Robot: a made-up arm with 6 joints.
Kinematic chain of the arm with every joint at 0, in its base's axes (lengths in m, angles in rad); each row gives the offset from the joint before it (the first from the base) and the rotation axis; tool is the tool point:
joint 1: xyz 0 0 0.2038 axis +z
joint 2: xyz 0 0 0 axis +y
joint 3: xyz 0 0 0.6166 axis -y
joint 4: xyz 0 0 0 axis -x
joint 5: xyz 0.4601 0 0 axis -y
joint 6: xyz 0 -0.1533 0 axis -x
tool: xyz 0 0 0
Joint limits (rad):
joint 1: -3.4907..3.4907
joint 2: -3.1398..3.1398
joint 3: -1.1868..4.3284
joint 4: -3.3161..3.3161
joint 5: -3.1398..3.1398
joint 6: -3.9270..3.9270
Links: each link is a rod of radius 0.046 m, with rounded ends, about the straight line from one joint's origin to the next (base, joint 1, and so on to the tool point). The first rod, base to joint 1, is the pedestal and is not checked.
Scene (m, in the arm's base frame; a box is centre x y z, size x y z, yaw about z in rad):
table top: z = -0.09
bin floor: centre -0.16 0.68 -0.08 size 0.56 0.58 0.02 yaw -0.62
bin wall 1: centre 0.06 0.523 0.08 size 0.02 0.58 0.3 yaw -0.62
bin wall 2: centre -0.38 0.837 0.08 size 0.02 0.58 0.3 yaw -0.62
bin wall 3: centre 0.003 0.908 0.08 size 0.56 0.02 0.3 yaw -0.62
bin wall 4: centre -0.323 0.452 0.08 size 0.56 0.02 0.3 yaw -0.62
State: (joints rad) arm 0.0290 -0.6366 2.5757 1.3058 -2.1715 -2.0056
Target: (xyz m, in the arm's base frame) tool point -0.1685 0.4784 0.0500
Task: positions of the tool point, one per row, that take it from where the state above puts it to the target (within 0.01 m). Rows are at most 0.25 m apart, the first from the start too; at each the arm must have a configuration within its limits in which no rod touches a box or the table.
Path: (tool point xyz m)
1: -0.7516 0.1362 0.4976
2: -0.6395 0.2997 0.4764
3: -0.4928 0.4144 0.4562
4: -0.3295 0.4741 0.4372
5: -0.1685 0.4784 0.4197
6: -0.1789 0.5056 0.2959
7: -0.1788 0.5054 0.1704
8: -0.1685 0.4784 0.0500

